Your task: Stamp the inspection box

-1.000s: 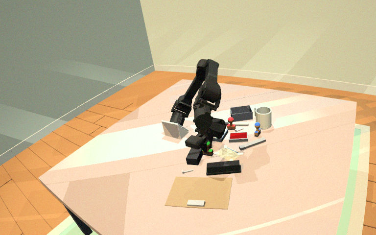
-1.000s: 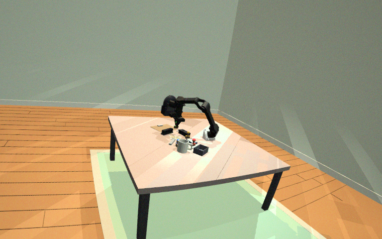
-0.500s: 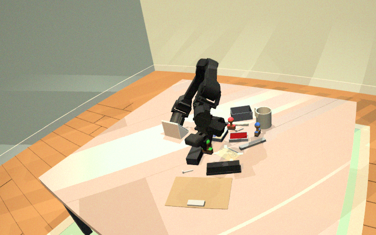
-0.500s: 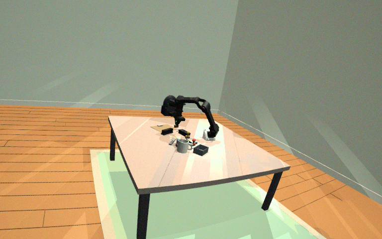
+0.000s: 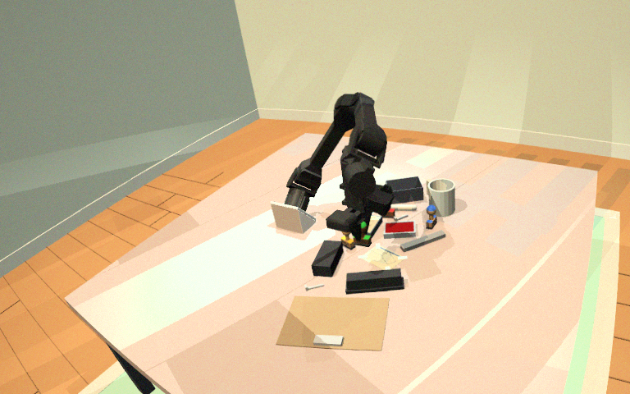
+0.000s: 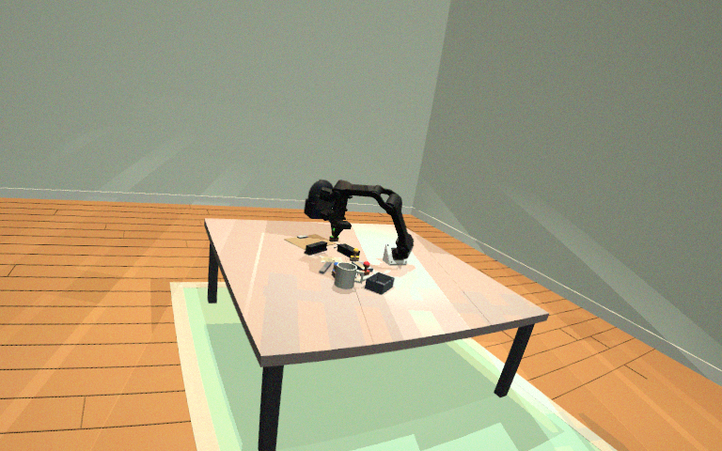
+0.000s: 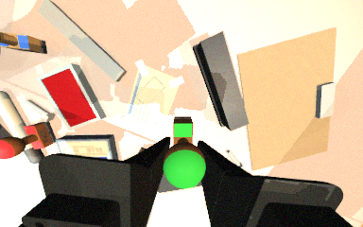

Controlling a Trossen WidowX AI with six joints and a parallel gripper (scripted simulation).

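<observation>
My gripper tip is 180 mm to the right of the red ink pad, 90 mm above it and 10 mm short of it. The rest, counted from my gripper tip: green-knobbed stamp (right at my gripper tip); cream card (100 mm below, 50 mm to the left, 20 mm ahead); black bar (80 mm below, 60 mm ahead, 50 mm to the right).
</observation>
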